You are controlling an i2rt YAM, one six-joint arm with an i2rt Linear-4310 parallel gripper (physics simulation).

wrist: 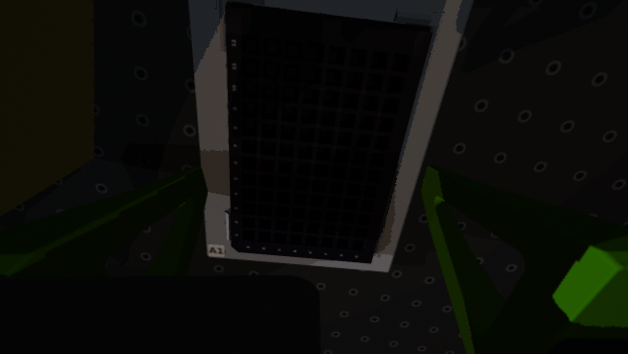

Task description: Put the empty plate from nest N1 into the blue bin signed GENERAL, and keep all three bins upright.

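Places are measured from the arm's base along level axes (x back, y right, z up), in millimetres.
Where they show: gripper, fingertip midpoint: (314, 178).
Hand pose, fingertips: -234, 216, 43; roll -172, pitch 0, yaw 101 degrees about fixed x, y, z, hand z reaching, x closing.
After its pixels a point has its place, as x, y, z.
A black well plate (315, 140) @(-244, 215, 22) with a grid of square wells sits in a pale nest (212, 120) @(-239, 163, 9) at the middle of the wrist view. The nest has an A1 label at its near left corner. The gripper (315, 175) @(-235, 216, 43) is open, with one green finger on each side of the nest, and nothing is held between the fingers. The fingertips appear level with the nearer half of the plate. The nest's number does not show. The blue bin signed GENERAL does not show in this view.
A dark yellow block-like surface (45, 95) @(-244, 100, 28) stands at the left edge. A dark board (530, 165) @(-243, 342, -3) with rows of ringed holes lies around and under the nest. A black part (150, 315) covers the lower left of the view.
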